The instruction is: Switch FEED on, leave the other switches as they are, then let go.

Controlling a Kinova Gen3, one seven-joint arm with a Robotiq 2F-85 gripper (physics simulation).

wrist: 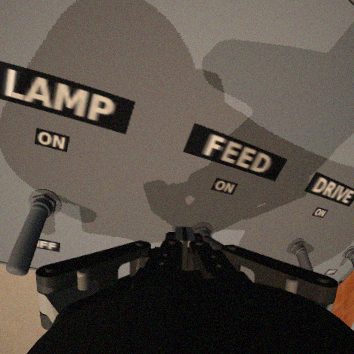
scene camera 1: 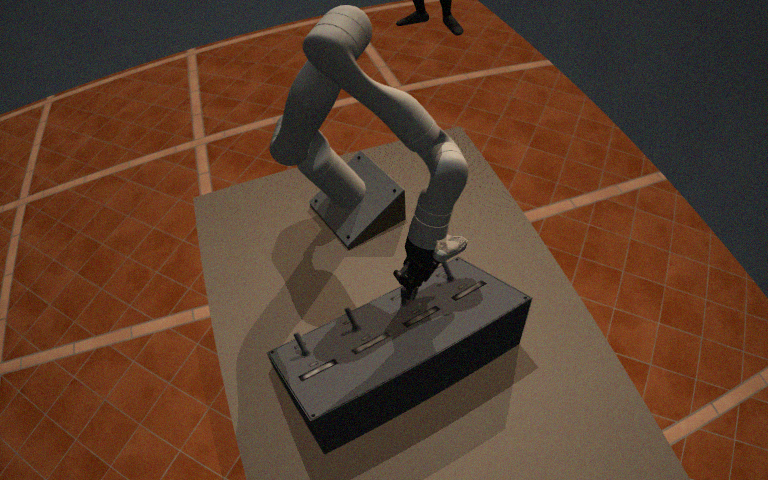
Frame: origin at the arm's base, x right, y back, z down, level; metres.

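Seen in the pictures: gripper, fingertip midpoint: (wrist: 182,237) (scene camera 1: 409,298); arm's base at its link origin: (scene camera 1: 350,192).
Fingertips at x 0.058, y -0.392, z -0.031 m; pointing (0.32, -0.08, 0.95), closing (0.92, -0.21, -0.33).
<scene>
Pixels of each thing's middle, then the offset from my fingertips to it. "pt": a spot on its surface instead. Level surfaces: height alone.
- grey switch box at a spot on its surface: (wrist: 280,25) pt dx -0.002, dy -0.148, dz -0.067 m
- FEED switch at a spot on its surface: (wrist: 203,229) pt dx +0.013, dy -0.011, dz -0.007 m
- FEED label at the middle of its body: (wrist: 239,155) (scene camera 1: 421,316) dx +0.013, dy -0.072, dz -0.031 m
- LAMP lever at the middle of its body: (wrist: 29,235) (scene camera 1: 446,268) dx -0.105, dy +0.012, dz -0.020 m
- DRIVE lever at the middle of its body: (wrist: 306,268) (scene camera 1: 351,317) dx +0.135, dy +0.008, dz -0.020 m
- fourth lever at the middle of its body: (scene camera 1: 300,342) dx +0.254, dy +0.006, dz -0.020 m
- beige table top at its surface level: dz +0.093 m
The grey switch box (scene camera 1: 481,322) (wrist: 280,25) carries a row of toggle levers. My gripper (scene camera 1: 406,297) (wrist: 182,237) is shut and empty, its tips low over the panel at the FEED switch. The FEED switch (wrist: 203,229) shows its collar beside the fingertips in the wrist view; its lever is hidden behind the gripper, so its tilt cannot be told. The FEED label (scene camera 1: 421,316) (wrist: 235,152) lies beyond it. The LAMP lever (scene camera 1: 448,271) (wrist: 27,240) leans to its OFF side. The DRIVE lever (scene camera 1: 351,320) (wrist: 303,257) also leans away from its ON mark.
A fourth lever (scene camera 1: 300,344) (wrist: 350,254) stands at the far end of the row, past DRIVE. The box stands on a beige table top (scene camera 1: 572,396). The arm's wedge-shaped base (scene camera 1: 380,195) is behind the box. Arm shadows cross the panel.
</scene>
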